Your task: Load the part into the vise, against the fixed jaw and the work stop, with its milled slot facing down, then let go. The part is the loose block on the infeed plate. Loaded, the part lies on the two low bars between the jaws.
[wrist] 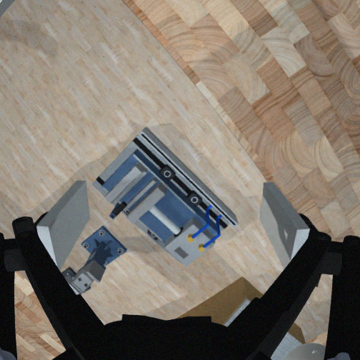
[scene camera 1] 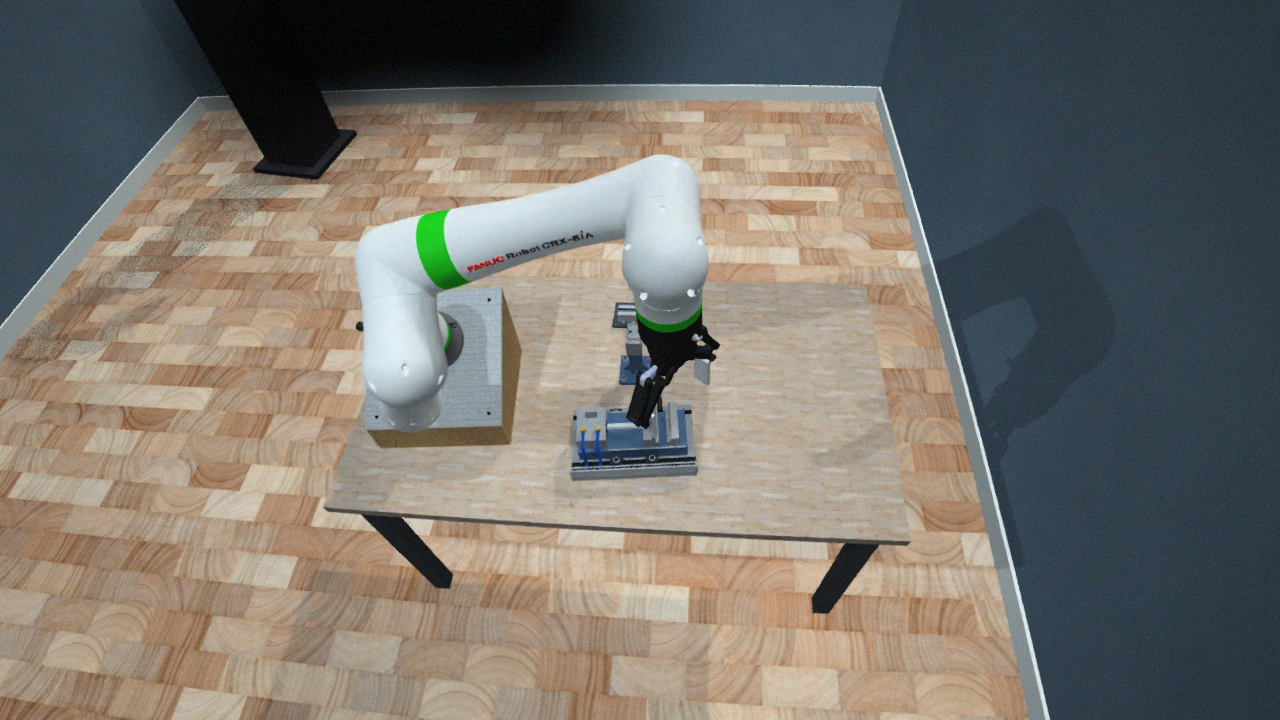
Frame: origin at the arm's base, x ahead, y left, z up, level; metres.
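Seen in the pictures: gripper, fingertip midpoint: (scene camera 1: 676, 405).
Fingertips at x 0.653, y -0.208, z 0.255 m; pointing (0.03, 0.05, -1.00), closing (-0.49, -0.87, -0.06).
Note:
Pixels of each thing's middle, then the offset from my fingertips to it. "*": a spot on its surface instead. Level surfaces: height alone.
- part, body centre: (scene camera 1: 629, 313) dx -0.256, dy +0.536, dz -0.429 m
- dark infeed plate, surface spot: (scene camera 1: 615, 323) * dx -0.289, dy +0.506, dz -0.444 m
- vise, body centre: (scene camera 1: 632, 433) dx -0.142, dy +0.147, dz -0.402 m
- table, its level: dz -0.451 m
In the scene view, the part (scene camera 1: 626, 317) is a small grey block on the dark infeed plate (scene camera 1: 615, 323) behind the vise, partly hidden by the arm; its slot is too small to make out. It does not show in the wrist view. The vise (scene camera 1: 626, 443) (wrist: 172, 206) stands at the table's front, with its fixed jaw (scene camera 1: 674, 423) (wrist: 127, 184) at the end away from the blue hoses. No block shows between the jaws. A small black piece (wrist: 118, 209), apparently the work stop, sits beside the jaw gap. My gripper (scene camera 1: 671, 391) (wrist: 173, 200) is open and empty, tilted, above the vise.
A grey stand on a blue base plate (scene camera 1: 626, 369) (wrist: 114, 240) rises between the infeed plate and the vise, close to my gripper. The arm's wooden mounting box (scene camera 1: 478, 380) (wrist: 220, 302) is to the left in the scene view. The table (scene camera 1: 787, 429) (wrist: 75, 100) extends right.

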